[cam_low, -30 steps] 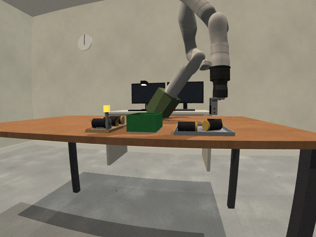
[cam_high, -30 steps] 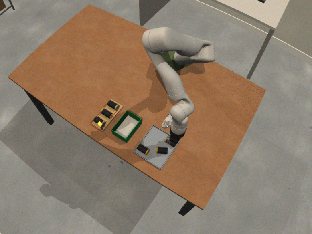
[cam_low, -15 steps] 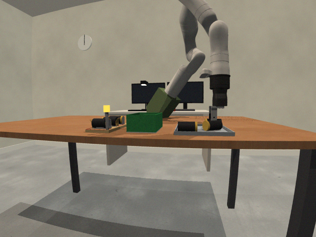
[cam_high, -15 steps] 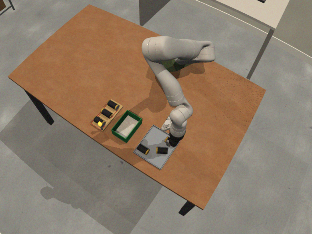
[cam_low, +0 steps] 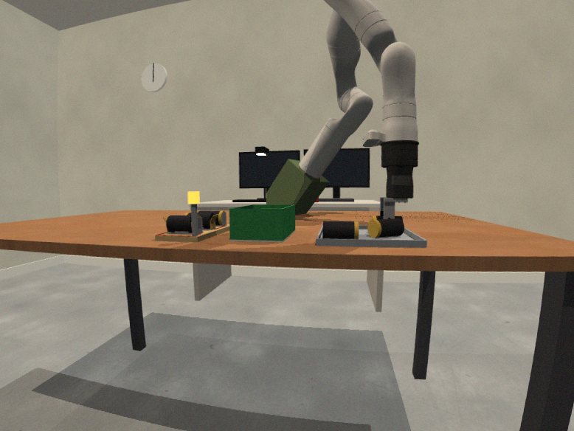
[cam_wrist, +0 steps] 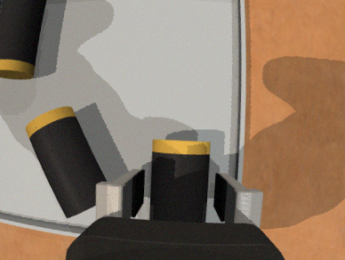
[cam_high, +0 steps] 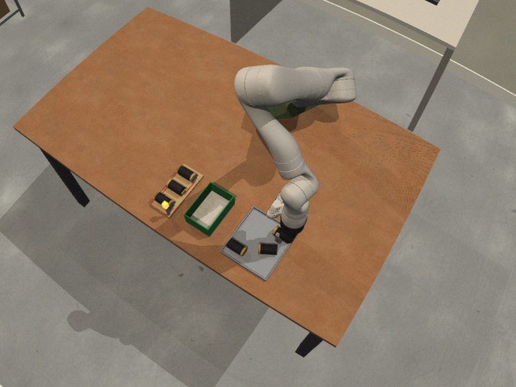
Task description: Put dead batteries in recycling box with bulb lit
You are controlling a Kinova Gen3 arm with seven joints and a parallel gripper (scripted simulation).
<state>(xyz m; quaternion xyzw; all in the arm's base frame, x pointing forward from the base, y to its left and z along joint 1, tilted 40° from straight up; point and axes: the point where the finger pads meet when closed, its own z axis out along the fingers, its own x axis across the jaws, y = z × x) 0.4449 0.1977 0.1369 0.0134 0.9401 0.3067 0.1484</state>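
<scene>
The green recycling box lies 80 mm ahead of my hand, 250 mm to the right of it and 10 mm below it. Also, from my hand: grey tray 60 mm ahead, 50 mm to the right, 20 mm below.
</scene>
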